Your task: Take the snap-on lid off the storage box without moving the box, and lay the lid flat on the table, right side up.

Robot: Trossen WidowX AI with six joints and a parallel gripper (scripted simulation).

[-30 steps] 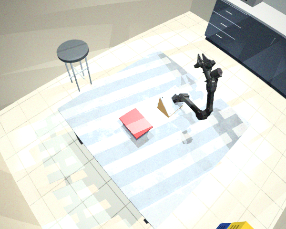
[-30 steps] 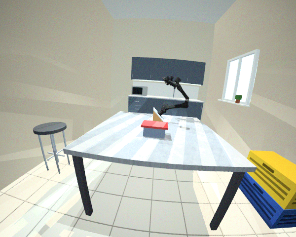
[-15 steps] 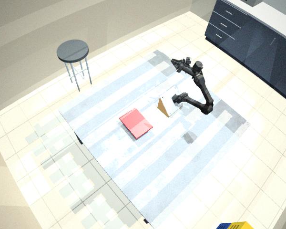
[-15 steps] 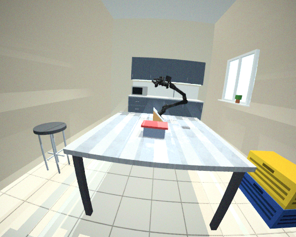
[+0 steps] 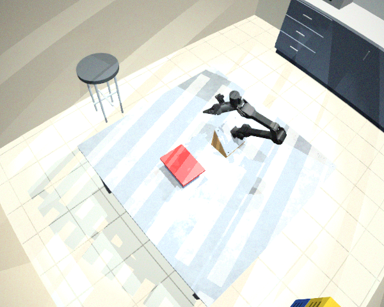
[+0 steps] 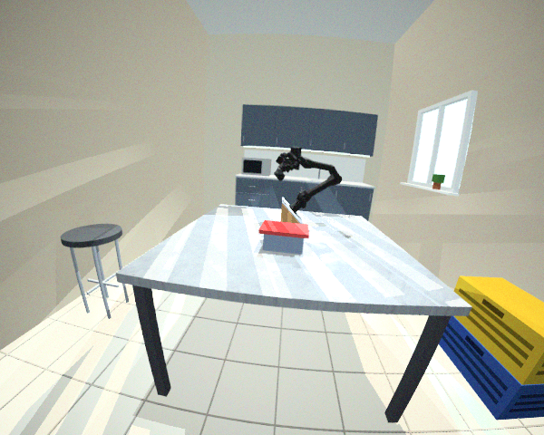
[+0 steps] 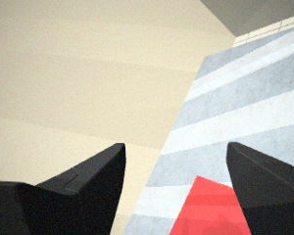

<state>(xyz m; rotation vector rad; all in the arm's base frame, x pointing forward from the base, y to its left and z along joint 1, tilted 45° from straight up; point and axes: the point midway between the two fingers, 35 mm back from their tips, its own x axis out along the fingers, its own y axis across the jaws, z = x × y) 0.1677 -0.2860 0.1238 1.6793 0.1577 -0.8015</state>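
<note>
Now: gripper tip 21 cm short of the red lid, 6 cm to the right of it and 27 cm above it. Round my gripper tip: grey-blue storage box 21 cm ahead, 6 cm to the left, 32 cm below.
</note>
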